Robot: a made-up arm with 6 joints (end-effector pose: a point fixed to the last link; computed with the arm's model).
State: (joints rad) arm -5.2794 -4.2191 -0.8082 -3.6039 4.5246 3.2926
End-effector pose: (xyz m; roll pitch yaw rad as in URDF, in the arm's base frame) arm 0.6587 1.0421 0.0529 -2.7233 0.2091 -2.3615
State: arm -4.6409 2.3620 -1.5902 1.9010 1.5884 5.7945
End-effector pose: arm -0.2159 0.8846 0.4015 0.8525 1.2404 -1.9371
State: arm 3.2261 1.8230 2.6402 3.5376 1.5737 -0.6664
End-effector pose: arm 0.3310 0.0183 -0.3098 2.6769 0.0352 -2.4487
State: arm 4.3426 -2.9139 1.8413 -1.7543 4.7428 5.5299
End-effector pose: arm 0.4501 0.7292 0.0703 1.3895 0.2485 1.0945
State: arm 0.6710 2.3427 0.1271 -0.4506 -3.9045 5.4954
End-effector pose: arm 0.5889 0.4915 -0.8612 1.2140 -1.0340 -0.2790
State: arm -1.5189 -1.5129 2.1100 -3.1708 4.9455 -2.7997
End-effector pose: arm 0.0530 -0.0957 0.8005 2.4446 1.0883 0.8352
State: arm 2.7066 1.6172 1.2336 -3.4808 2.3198 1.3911
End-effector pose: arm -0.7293 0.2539 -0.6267 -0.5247 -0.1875 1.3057
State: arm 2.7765 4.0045 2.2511 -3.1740 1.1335 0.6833
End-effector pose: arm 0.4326 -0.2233 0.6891 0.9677 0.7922 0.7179
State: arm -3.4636 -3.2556 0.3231 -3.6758 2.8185 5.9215
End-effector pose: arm 0.0460 -0.0873 -1.0933 0.0813 -0.5079 -0.1529
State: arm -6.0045 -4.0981 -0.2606 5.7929 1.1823 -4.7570
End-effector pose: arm 1.1422 0.3314 -0.5503 -3.1118 0.4567 2.0820
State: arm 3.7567 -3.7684 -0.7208 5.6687 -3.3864 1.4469
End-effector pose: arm -0.7934 -0.6047 -0.4578 -1.5465 0.4732 -0.8044
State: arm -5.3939 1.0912 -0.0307 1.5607 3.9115 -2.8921
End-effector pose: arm 0.7063 0.8335 0.7085 -1.9964 0.5836 3.0505
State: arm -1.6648 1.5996 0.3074 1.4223 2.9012 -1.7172
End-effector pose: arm -0.0344 -1.1762 -0.1485 0.2578 1.2693 1.4978
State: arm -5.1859 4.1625 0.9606 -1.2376 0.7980 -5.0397
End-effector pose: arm -0.5460 -1.1124 0.2535 0.6183 -0.9204 1.2592
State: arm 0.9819 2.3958 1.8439 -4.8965 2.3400 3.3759
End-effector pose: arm -0.3096 -0.2356 -0.5752 1.1221 0.0047 -2.8318
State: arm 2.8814 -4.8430 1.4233 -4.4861 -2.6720 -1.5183
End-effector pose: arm -0.6465 0.1682 -0.5477 -0.5203 0.2972 -0.4479
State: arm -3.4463 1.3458 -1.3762 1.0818 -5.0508 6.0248
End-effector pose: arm -0.5053 0.0120 1.1000 -0.6557 1.1200 -3.0620
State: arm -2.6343 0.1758 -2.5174 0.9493 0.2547 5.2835
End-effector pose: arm 0.5662 0.2313 -0.0663 2.8473 -0.9341 0.6161
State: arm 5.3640 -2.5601 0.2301 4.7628 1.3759 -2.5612
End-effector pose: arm -0.5843 0.6773 -0.8770 -1.9690 1.3168 1.6595
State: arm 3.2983 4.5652 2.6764 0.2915 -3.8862 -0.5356
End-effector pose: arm -0.1807 -0.1013 0.4261 2.8392 -0.0406 0.8924
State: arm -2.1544 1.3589 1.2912 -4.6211 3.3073 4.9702
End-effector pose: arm -0.4203 -0.6972 -0.4385 -0.0716 0.5263 1.1760
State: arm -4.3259 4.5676 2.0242 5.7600 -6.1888 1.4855
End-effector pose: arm 0.0234 -0.1794 0.9471 0.3503 0.1822 2.9445
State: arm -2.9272 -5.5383 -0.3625 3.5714 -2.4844 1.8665
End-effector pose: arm -0.6300 -0.2172 1.1460 -2.8921 0.2379 1.8974
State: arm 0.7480 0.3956 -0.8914 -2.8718 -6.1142 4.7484
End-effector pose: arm -0.2390 -0.1587 1.3801 -0.6455 0.1489 2.5864
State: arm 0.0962 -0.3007 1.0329 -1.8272 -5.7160 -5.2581
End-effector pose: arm 0.4707 0.0408 1.2731 -0.1605 0.7558 -0.9792
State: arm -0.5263 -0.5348 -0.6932 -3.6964 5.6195 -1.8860
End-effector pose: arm -0.9417 0.5659 0.8882 -0.3173 -0.6472 0.4930
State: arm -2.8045 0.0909 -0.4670 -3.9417 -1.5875 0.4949
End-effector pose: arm 0.1771 0.0894 1.3988 -1.2291 -0.7712 0.8333
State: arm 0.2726 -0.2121 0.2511 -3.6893 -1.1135 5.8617
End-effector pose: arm 0.0154 0.0053 1.4667 0.7605 -0.9670 2.0185
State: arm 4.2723 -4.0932 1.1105 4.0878 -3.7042 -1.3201
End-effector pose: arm -0.1245 -0.2754 -0.9131 0.6663 -0.0257 -1.1823
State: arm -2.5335 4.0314 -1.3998 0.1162 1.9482 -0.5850
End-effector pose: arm 0.0883 -0.0147 -0.9377 1.7849 -0.9176 1.8990
